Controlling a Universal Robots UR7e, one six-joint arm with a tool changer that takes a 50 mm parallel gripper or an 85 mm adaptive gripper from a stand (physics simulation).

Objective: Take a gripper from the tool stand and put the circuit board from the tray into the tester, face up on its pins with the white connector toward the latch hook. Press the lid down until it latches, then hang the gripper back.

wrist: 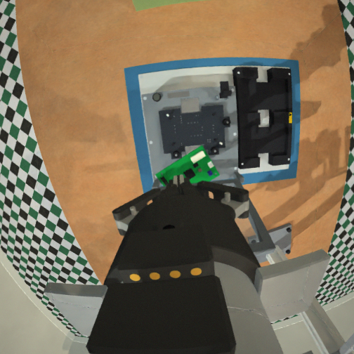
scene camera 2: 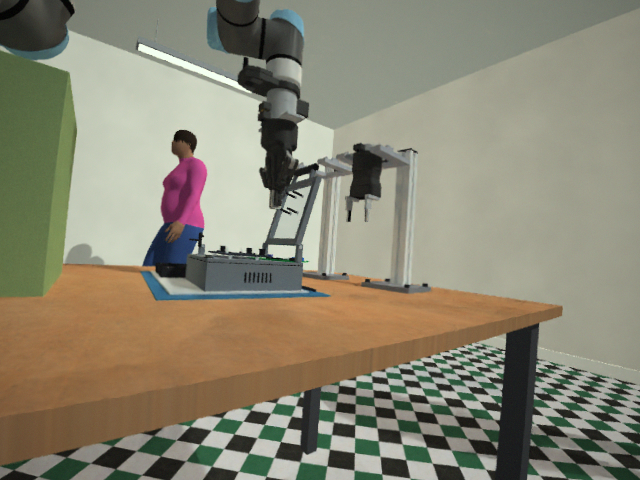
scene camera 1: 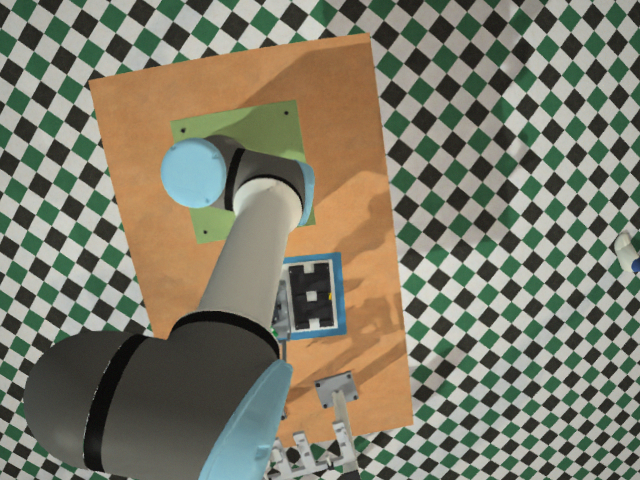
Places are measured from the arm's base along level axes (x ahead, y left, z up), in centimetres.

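Pixels of known places: hand, tool point: (scene camera 2: 280,117).
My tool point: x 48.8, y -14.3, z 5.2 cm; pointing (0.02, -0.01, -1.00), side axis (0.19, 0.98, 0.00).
Note:
Ahead of a thing's pixels: the offset from my tool point to its top centre.
The green circuit board @[dz -28.6, dx +3.2, dy +0.8 cm] (wrist: 176,170) (scene camera 1: 274,333) lies askew, component side up, across the hinge end of the grey tester (wrist: 154,125) (scene camera 2: 227,276), off the dark pin plate (wrist: 172,131). Its white connector (wrist: 198,156) points toward the pin plate. The latch hook @[dz -24.9, dx -10.0, dy +11.8 cm] (wrist: 224,89) (scene camera 2: 200,242) stands at the opposite end. The lid (scene camera 2: 308,211) stands open, tilted back. My adaptive gripper (wrist: 178,182) (scene camera 2: 276,199) is shut and empty, in the air above the board's hinge side, close to the raised lid. In the scene camera 1 view the arm hides the gripper.
The black tray (wrist: 250,145) (scene camera 1: 297,304) beside the tester holds no board. The tool stand (scene camera 2: 403,222) stands behind the lid, with the parallel gripper (scene camera 2: 367,175) hanging on it. A large green block (scene camera 2: 31,180) (scene camera 1: 289,134) stands on the table's other side. A person (scene camera 2: 183,191) is beyond the table.

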